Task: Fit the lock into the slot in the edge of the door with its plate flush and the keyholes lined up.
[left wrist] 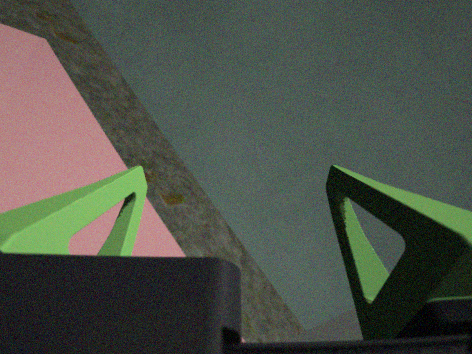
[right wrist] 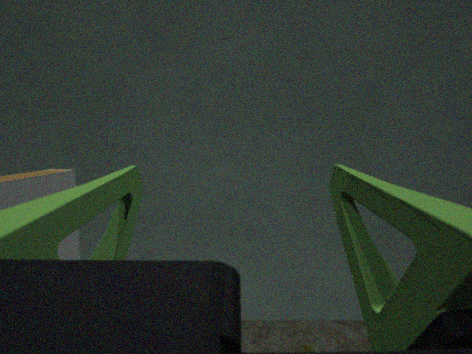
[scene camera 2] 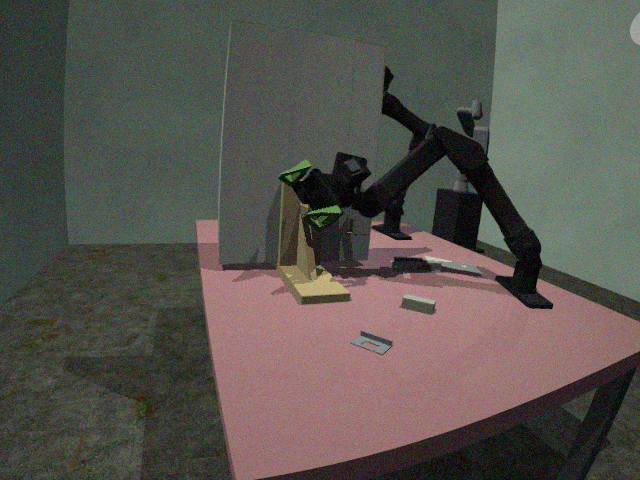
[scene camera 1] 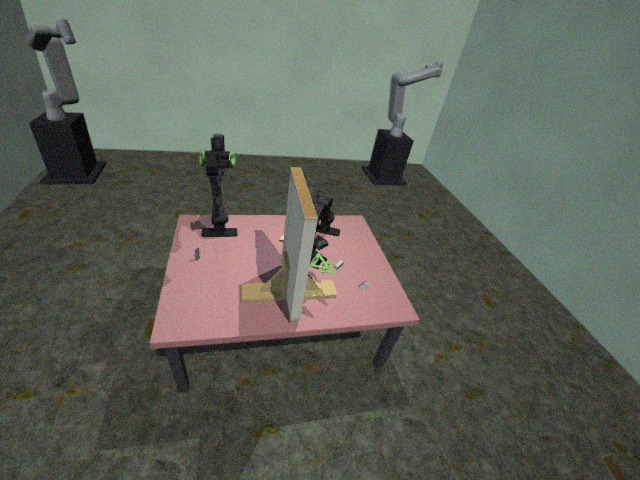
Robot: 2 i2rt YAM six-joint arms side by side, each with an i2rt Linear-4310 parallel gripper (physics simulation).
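Places are measured from the left arm's base along level axes (x back, y up, z left), in metres.
Pixels of known places: left gripper, between the fingertips: [left wrist: 236, 176] [scene camera 2: 291, 195] [scene camera 1: 332, 270]; right gripper, between the fingertips: [right wrist: 236, 176] [scene camera 1: 216, 157]; left arm's base, origin of its link: [scene camera 2: 521, 292] [scene camera 1: 324, 230]; right arm's base, origin of its link: [scene camera 2: 390, 233] [scene camera 1: 219, 233].
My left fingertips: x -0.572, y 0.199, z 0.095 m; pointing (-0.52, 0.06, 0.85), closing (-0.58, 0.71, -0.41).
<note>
Ahead of a thing's pixels: the offset from my left fingertips to its middle. "spot": to the spot under its first point. Level surfaces: height alone.
The grey door @(dz -0.179, dx -0.001, dy +0.095 m) [scene camera 1: 301, 258] [scene camera 2: 294, 103] [right wrist: 60, 180] stands upright on edge in a wooden stand [scene camera 1: 253, 292] [scene camera 2: 323, 296]. A dark piece with a long pale plate, apparently the lock @(dz -0.249, dx +0.310, dy -0.188 m) [scene camera 2: 410, 264], lies on the table behind the stand in scene camera 2; the door hides most of it in scene camera 1. A small brass-coloured detail @(spot: dz -0.241, dx +0.132, dy -0.096 m) [scene camera 2: 350, 225] shows low on the door face; the edge slot cannot be made out. My left gripper [scene camera 1: 324, 264] [scene camera 2: 299, 197] [left wrist: 236, 176] is open and empty beside the door, above the stand. My right gripper [scene camera 1: 217, 156] [right wrist: 236, 176] is open and empty, raised high on the door's other side.
On the pink table @(dy -0.199 m) [scene camera 1: 206, 315] [scene camera 2: 439, 372], a small pale block @(dz +0.035, dx +0.264, dy -0.188 m) [scene camera 1: 338, 264] [scene camera 2: 418, 304] and a thin metal plate with a cutout @(dz +0.189, dx +0.155, dy -0.194 m) [scene camera 1: 363, 285] [scene camera 2: 371, 343] lie on the left arm's side. A small grey piece @(dz -0.690, dx +0.073, dy -0.161 m) [scene camera 1: 196, 253] is at the left. Two grey arms stand on black pedestals behind.
</note>
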